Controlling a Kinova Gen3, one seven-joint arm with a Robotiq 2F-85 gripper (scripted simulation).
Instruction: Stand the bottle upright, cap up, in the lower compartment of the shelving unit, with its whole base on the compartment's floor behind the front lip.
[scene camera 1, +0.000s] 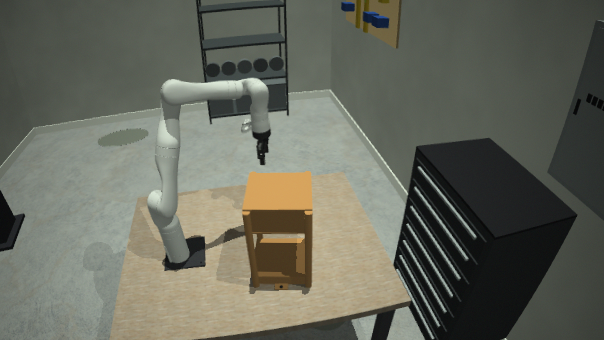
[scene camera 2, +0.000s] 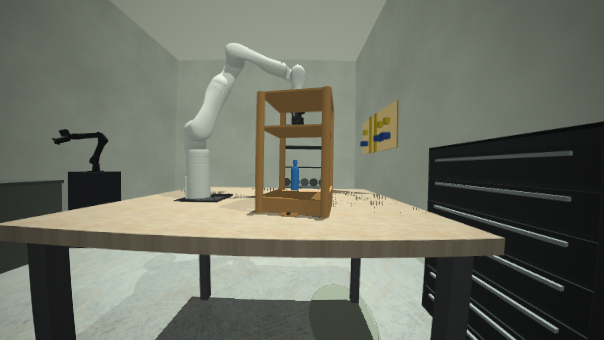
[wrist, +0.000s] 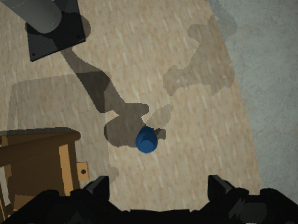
In view: the gripper (wrist: 158, 187) and a wooden shelving unit (scene camera 1: 285, 199).
